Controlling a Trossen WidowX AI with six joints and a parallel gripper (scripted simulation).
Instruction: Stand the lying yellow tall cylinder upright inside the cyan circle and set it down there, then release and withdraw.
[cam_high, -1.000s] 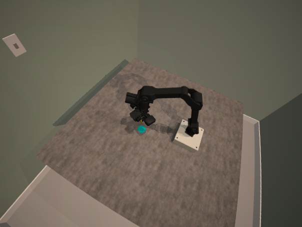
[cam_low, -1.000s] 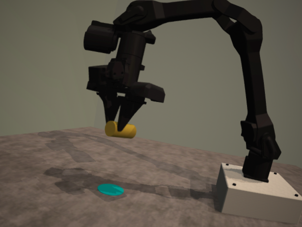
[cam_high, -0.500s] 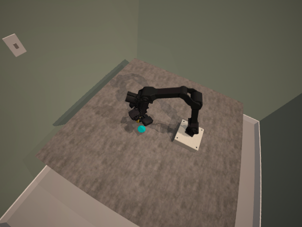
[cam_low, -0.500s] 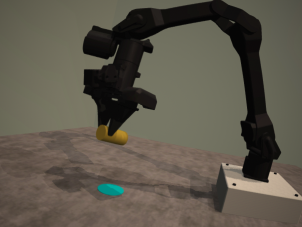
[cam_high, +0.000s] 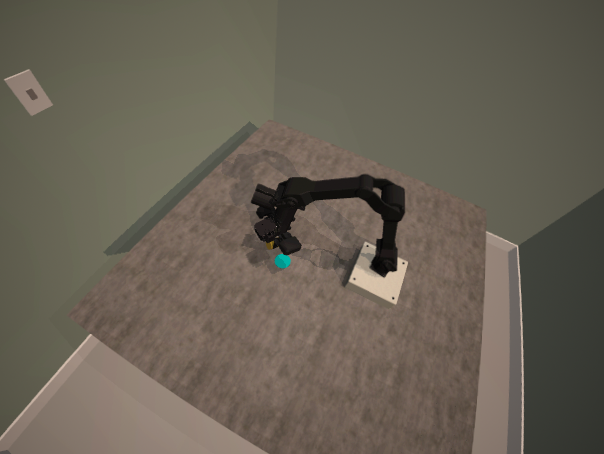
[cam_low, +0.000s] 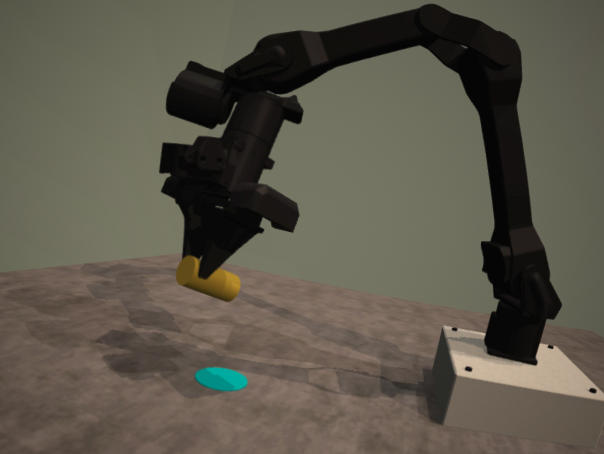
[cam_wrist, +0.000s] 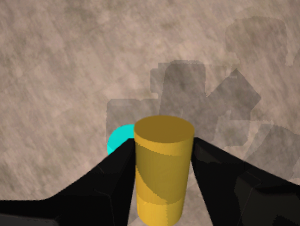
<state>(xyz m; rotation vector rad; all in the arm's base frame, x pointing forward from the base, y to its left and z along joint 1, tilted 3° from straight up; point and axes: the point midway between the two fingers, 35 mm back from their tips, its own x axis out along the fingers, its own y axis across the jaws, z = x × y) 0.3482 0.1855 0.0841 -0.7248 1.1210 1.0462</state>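
My gripper tip is now 40 mm past the cyan circle, 20 mm to the left of it and 120 mm above it. The rest, counted from my gripper tip: yellow cylinder 10 mm behind, 20 mm to the right, 10 mm below.
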